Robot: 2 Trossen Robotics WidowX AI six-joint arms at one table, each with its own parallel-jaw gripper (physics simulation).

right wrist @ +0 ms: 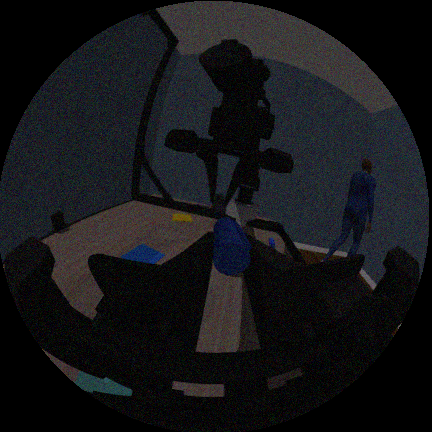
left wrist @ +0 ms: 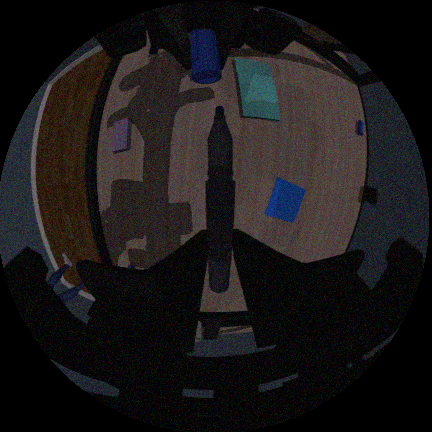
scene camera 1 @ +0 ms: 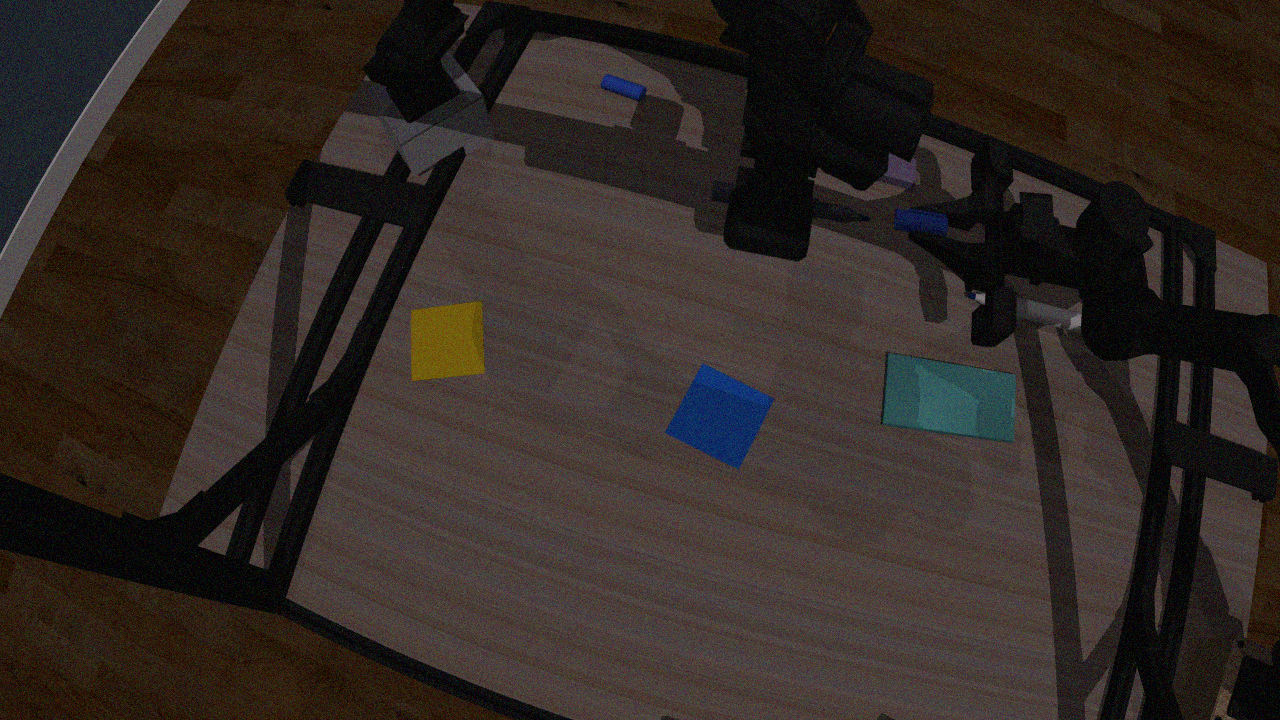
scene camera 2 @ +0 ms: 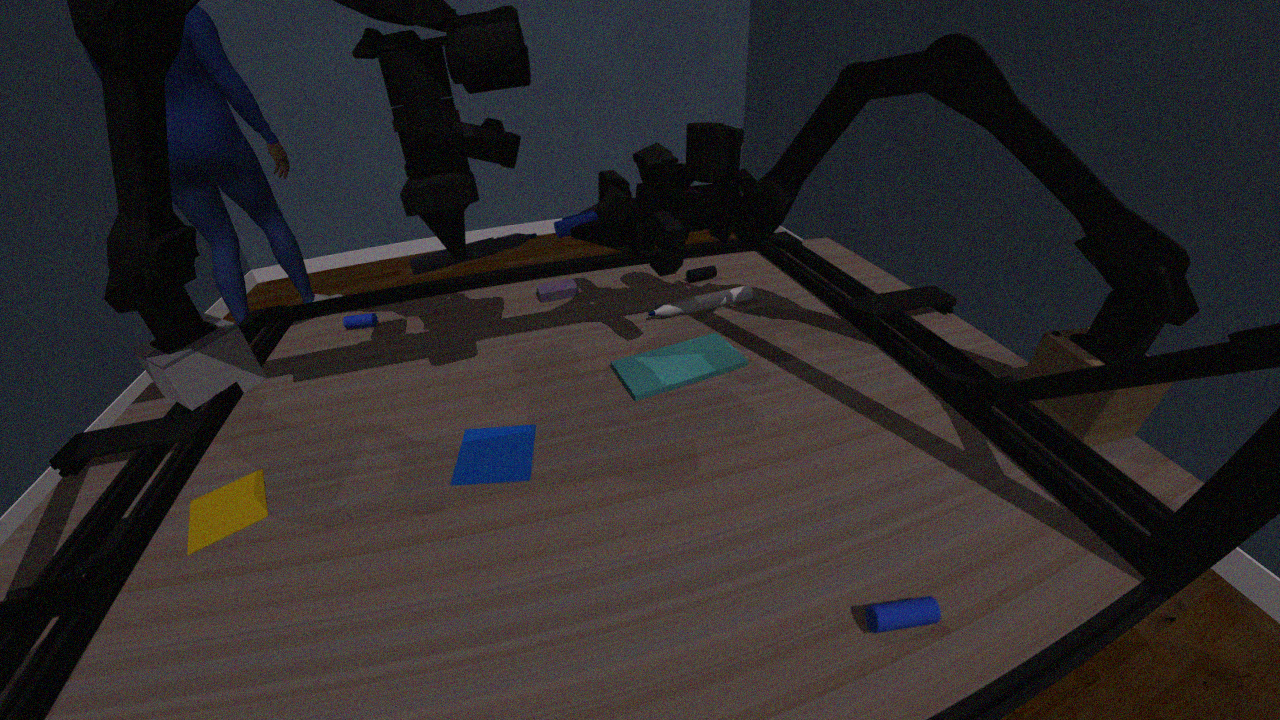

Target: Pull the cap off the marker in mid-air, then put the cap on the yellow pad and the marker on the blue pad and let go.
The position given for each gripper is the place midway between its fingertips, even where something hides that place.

In view: the left gripper [scene camera 1: 773, 202], the right gripper [scene camera 1: 909, 222], a blue cap [scene camera 1: 908, 220], a dark grey marker [scene camera 2: 440, 259], a teal block [scene camera 1: 919, 394] and a blue cap [scene camera 2: 896, 615].
The dark grey marker shows as well in the left wrist view [left wrist: 219, 188] and in scene camera 1 [scene camera 1: 823, 210]. The teal block shows as well in the left wrist view [left wrist: 257, 94] and in scene camera 2 [scene camera 2: 657, 371]. The left gripper is seen too in the right wrist view [right wrist: 218, 203], in the left wrist view [left wrist: 219, 234] and in scene camera 2 [scene camera 2: 460, 256].
